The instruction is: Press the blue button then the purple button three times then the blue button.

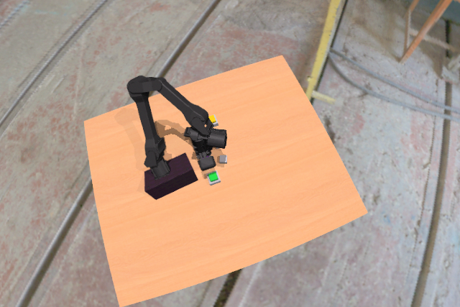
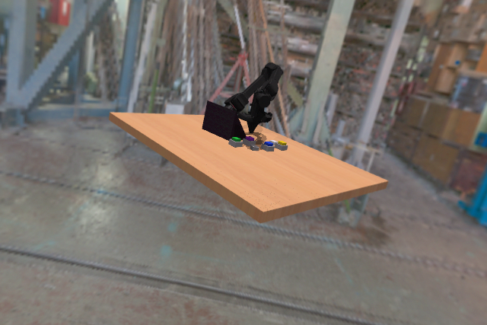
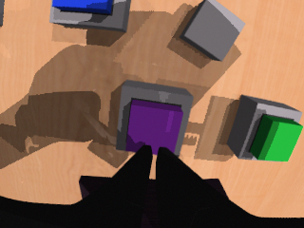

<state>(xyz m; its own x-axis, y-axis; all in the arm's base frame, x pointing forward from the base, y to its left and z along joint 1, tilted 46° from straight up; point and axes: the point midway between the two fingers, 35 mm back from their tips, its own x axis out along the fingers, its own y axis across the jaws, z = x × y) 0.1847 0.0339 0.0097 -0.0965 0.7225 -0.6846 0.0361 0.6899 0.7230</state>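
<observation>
The purple button is 30 mm below my gripper tip. Round my gripper tip: grey block: 70 mm ahead, 30 mm to the right, 50 mm below; then green button: 100 mm to the right, 30 mm below; then blue button: 90 mm ahead, 50 mm to the left, 30 mm below.
</observation>
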